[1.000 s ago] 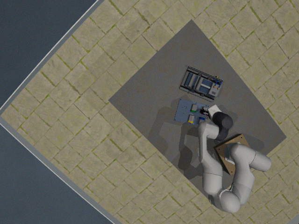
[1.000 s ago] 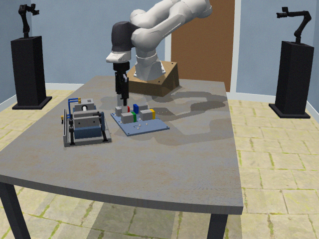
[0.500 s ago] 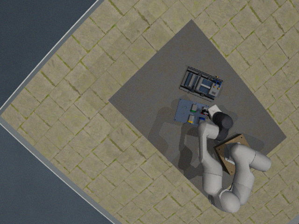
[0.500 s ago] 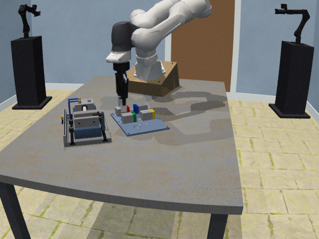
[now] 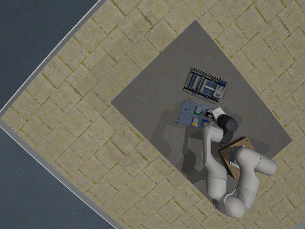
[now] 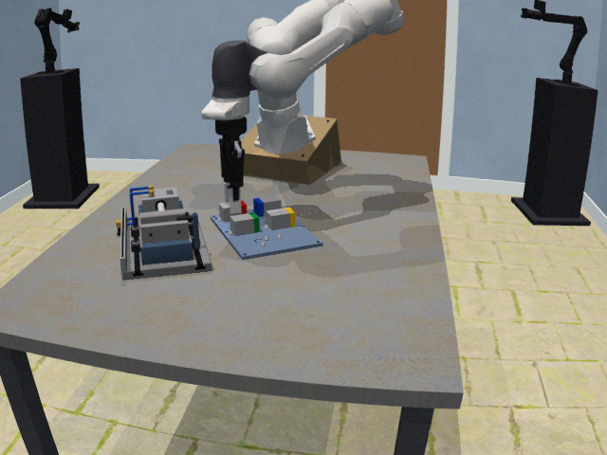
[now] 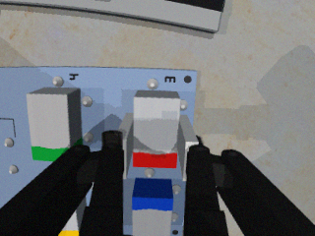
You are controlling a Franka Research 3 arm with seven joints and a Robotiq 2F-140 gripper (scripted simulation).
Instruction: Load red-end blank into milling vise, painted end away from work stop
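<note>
My hand is 40 mm above the red-ended blank. Also, from my hand: blue blank: 40 mm behind, 80 mm to the left, 40 mm below; then green blank: 80 mm ahead, 40 mm to the left, 40 mm below; then blue infeed plate: 70 mm ahead, 80 mm to the left, 60 mm below.
</note>
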